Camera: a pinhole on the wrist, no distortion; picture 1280 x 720 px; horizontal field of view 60.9 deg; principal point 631.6 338.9 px. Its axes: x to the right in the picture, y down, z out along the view. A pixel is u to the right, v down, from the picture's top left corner.
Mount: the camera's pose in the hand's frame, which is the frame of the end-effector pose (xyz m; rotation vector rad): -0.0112 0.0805 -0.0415 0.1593 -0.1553 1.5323
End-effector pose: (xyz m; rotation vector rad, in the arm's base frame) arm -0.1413 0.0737 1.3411 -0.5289 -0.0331 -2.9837
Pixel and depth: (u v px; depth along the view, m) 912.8 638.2 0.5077
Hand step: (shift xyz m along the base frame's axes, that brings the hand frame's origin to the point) 0.3145 -0.0760 0.4033
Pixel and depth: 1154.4 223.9 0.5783
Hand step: 0.1701 -0.2159 0.5655
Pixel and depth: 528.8 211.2 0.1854
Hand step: 0.0403 -0.0209 0.1316
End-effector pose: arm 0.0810 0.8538 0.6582 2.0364 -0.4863 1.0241
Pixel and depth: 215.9 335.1 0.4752
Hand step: 0.3037 -0.1876 -0.2454
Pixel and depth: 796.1 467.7 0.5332
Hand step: 0.1697 -0.4266 -0.2118
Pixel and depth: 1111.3 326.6 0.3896
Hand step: 0.0784 -0.4002 -0.0554
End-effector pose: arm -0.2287 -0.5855 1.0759 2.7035 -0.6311 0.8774
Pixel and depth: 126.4 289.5 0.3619
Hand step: 0.2132 0.0431 -0.2353
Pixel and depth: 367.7 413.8 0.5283
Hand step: 0.2583 -0.0049 -0.4018
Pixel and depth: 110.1 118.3 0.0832
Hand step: 0.0079 -0.0337 -0.0208
